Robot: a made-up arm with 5 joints.
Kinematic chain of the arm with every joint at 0, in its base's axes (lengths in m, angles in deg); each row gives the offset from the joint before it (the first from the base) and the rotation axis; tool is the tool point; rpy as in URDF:
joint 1: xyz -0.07 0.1 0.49 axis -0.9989 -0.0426 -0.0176
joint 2: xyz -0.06 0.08 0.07 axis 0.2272 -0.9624 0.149
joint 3: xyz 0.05 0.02 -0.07 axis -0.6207 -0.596 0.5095
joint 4: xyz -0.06 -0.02 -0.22 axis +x
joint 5: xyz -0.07 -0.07 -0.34 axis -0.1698 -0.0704 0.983
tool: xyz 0.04 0 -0.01 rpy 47.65 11.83 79.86
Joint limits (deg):
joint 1: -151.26..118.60
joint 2: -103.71..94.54
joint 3: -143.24..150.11
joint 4: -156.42..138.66
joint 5: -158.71..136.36
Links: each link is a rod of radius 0.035 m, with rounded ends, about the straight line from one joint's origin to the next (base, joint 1, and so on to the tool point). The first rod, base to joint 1, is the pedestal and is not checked.
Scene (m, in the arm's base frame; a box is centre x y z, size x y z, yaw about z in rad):
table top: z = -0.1
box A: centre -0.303 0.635 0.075 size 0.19 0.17 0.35 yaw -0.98
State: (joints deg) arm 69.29 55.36 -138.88 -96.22 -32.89
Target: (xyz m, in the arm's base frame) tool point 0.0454 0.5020 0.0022
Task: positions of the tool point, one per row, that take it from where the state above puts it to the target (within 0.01 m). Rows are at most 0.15 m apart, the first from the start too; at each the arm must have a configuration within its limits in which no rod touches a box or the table.
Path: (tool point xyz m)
1: -0.4299 0.1394 0.2618
2: -0.4490 0.2141 0.2301
3: -0.4402 0.2878 0.1880
4: -0.4042 0.3492 0.1361
5: -0.3449 0.3886 0.0773
6: -0.2694 0.3982 0.0165
7: -0.1717 0.4584 -0.0064
8: -0.0632 0.4952 -0.0093
9: 0.0454 0.5020 0.0022

